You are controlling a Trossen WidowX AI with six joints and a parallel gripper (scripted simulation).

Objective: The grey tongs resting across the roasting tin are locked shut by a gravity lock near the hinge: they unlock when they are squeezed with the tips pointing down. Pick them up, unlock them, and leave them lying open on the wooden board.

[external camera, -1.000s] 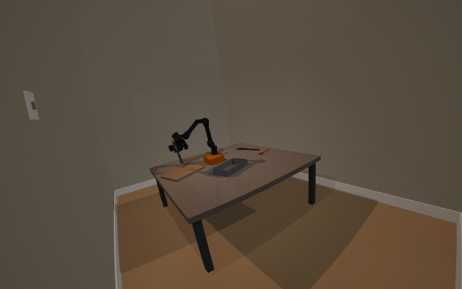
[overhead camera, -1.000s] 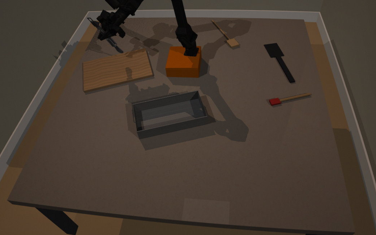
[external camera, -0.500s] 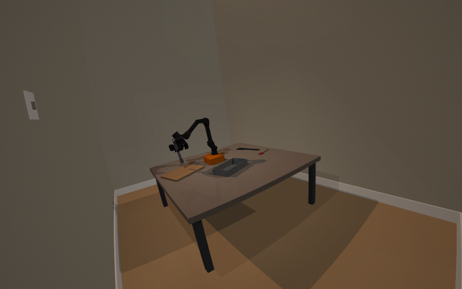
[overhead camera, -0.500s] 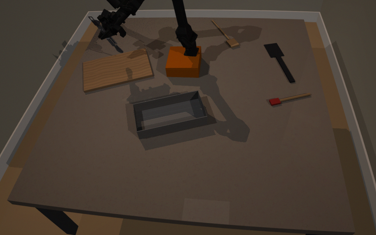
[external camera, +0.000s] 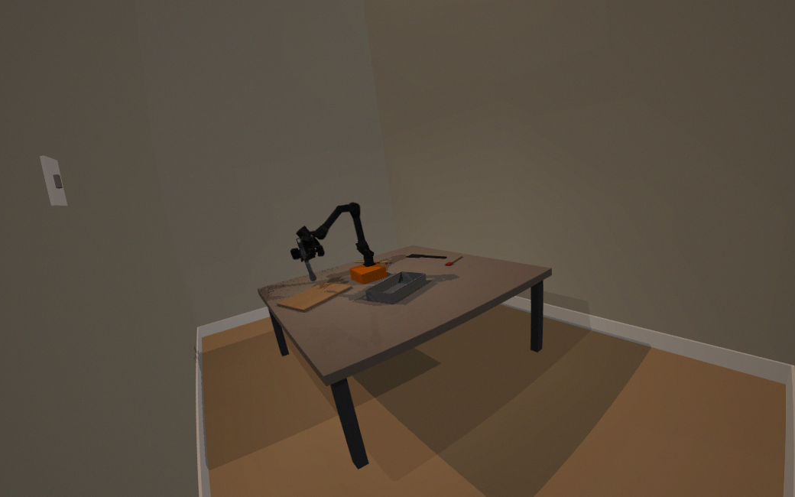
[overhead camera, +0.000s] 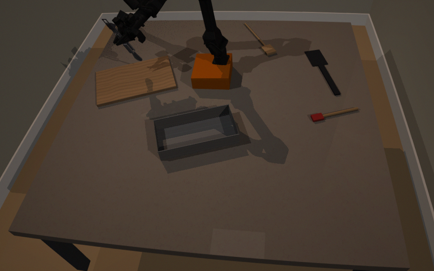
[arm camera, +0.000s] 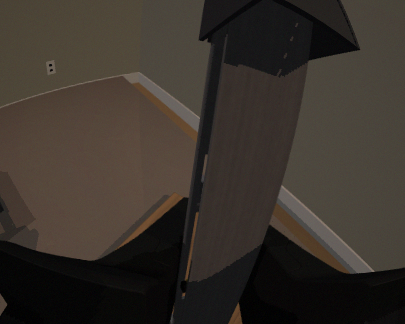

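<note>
My gripper tip is now 21 cm above the wooden board, 3 cm to the right of it and 2 cm past it. From my gripper tip the other things lie so: red-headed spatula (90 cm to the left, 21 cm below, 2 cm ahead); roasting tin (42 cm to the left, 24 cm ahead, 19 cm below); black spatula (86 cm to the left, 28 cm behind, 21 cm below).
</note>
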